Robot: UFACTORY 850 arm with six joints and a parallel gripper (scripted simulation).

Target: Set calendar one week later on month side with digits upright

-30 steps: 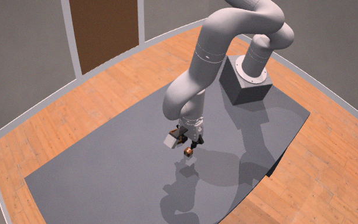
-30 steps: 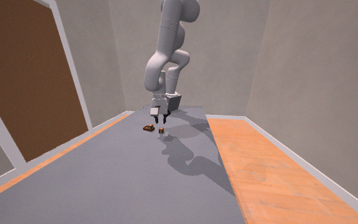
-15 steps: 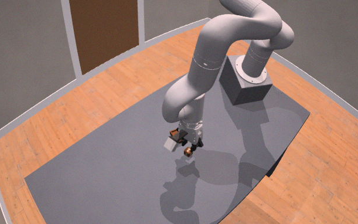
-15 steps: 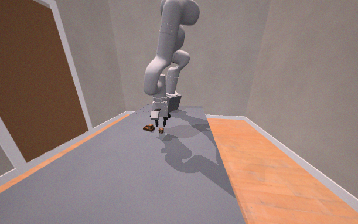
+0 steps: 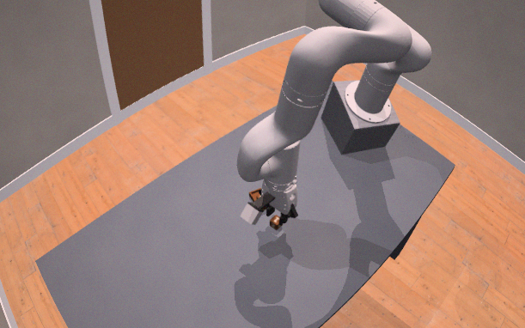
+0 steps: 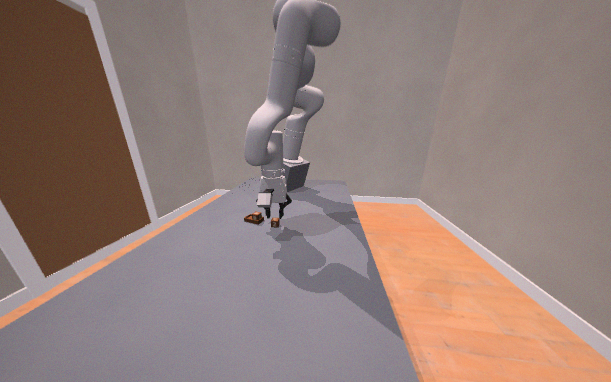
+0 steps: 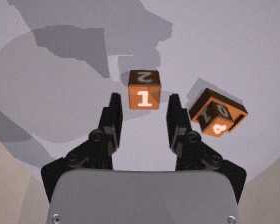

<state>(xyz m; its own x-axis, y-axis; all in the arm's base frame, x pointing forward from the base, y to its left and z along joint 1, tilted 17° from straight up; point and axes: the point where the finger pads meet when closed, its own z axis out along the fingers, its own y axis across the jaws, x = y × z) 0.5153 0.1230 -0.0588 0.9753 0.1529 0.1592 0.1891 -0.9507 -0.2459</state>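
My gripper is now 40 mm above the number cube. The rest, counted from my hand: brown wooden calendar tray 110 mm to the right, 50 mm below, 20 mm behind.
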